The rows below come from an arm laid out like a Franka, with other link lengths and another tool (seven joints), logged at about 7 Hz.
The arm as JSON. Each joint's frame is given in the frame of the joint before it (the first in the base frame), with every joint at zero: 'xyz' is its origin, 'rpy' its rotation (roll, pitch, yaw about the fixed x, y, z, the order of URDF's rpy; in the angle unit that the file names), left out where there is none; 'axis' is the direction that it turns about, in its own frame. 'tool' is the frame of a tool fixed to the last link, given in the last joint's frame.
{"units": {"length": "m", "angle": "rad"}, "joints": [
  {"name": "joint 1", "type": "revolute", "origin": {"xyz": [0.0, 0.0, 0.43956]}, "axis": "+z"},
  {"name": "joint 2", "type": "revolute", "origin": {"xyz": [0.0, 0.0, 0.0], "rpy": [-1.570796, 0.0, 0.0]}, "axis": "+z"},
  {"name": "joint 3", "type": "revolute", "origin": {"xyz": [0.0, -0.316, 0.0], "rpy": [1.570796, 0.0, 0.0]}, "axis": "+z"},
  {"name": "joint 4", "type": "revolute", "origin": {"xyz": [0.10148, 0.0, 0.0], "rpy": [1.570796, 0.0, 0.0]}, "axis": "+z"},
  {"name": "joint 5", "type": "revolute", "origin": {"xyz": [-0.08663, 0.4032, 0.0], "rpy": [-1.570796, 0.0, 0.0]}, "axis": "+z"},
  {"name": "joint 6", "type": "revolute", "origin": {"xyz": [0.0, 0.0, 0.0], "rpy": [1.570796, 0.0, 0.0]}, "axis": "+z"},
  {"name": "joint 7", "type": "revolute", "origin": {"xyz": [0.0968, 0.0, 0.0], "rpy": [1.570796, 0.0, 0.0]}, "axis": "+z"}
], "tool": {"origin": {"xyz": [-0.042, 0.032, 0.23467], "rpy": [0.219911, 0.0, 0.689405]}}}
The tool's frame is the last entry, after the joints.
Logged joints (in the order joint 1, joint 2, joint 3, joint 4, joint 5, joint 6, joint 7), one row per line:
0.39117 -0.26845 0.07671 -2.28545 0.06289 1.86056 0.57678
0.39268 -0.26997 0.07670 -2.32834 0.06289 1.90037 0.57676
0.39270 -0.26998 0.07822 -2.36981 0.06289 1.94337 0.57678
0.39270 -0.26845 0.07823 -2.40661 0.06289 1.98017 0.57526
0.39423 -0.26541 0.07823 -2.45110 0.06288 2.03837 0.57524
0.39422 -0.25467 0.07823 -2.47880 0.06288 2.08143 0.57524
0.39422 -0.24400 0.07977 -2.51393 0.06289 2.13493 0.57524
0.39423 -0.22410 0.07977 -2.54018 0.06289 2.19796 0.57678
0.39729 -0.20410 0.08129 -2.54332 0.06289 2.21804 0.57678
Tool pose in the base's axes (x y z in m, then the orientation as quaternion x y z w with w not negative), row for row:
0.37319 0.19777 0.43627 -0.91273 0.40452 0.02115 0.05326
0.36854 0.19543 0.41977 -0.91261 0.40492 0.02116 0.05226
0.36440 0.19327 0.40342 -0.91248 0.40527 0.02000 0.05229
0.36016 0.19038 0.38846 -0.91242 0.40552 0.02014 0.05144
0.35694 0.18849 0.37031 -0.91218 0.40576 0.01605 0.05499
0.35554 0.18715 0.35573 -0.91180 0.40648 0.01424 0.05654
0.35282 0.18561 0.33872 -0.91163 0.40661 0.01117 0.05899
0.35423 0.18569 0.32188 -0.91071 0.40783 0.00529 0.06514
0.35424 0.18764 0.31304 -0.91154 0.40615 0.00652 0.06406
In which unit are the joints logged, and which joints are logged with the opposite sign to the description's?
The joints are logged in radians. Opposite sign: none.
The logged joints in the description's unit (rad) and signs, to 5 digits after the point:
0.39117 -0.26845 0.07671 -2.28545 0.06289 1.86056 0.57678
0.39268 -0.26997 0.07670 -2.32834 0.06289 1.90037 0.57676
0.39270 -0.26998 0.07822 -2.36981 0.06289 1.94337 0.57678
0.39270 -0.26845 0.07823 -2.40661 0.06289 1.98017 0.57526
0.39423 -0.26541 0.07823 -2.45110 0.06288 2.03837 0.57524
0.39422 -0.25467 0.07823 -2.47880 0.06288 2.08143 0.57524
0.39422 -0.24400 0.07977 -2.51393 0.06289 2.13493 0.57524
0.39423 -0.22410 0.07977 -2.54018 0.06289 2.19796 0.57678
0.39729 -0.20410 0.08129 -2.54332 0.06289 2.21804 0.57678

